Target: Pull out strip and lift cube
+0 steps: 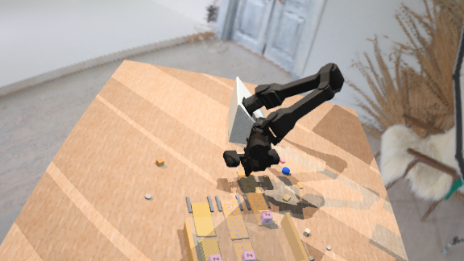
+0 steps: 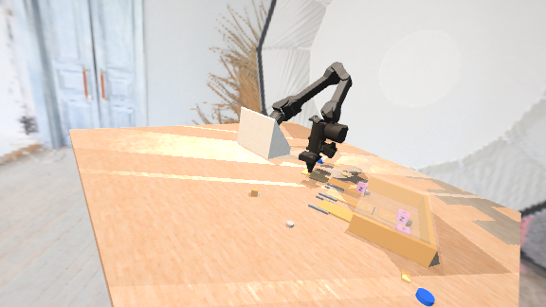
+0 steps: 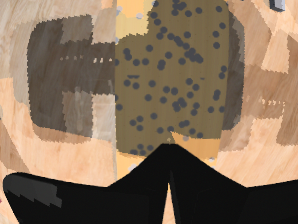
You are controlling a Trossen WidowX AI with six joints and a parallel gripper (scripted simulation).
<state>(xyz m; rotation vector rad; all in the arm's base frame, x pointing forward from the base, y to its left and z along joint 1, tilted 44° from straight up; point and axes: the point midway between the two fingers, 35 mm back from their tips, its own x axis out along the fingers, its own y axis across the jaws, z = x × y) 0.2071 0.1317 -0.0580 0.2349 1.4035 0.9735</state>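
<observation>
Now: gripper tip 80 mm short of the strip and 40 mm to the right of it. The rest, counted from my gripper tip: small grey cube (200 mm ahead, 230 mm to the left); grey disc (210 mm ahead, 290 mm to the right); small orange cube (50 mm ahead, 300 mm to the right).
</observation>
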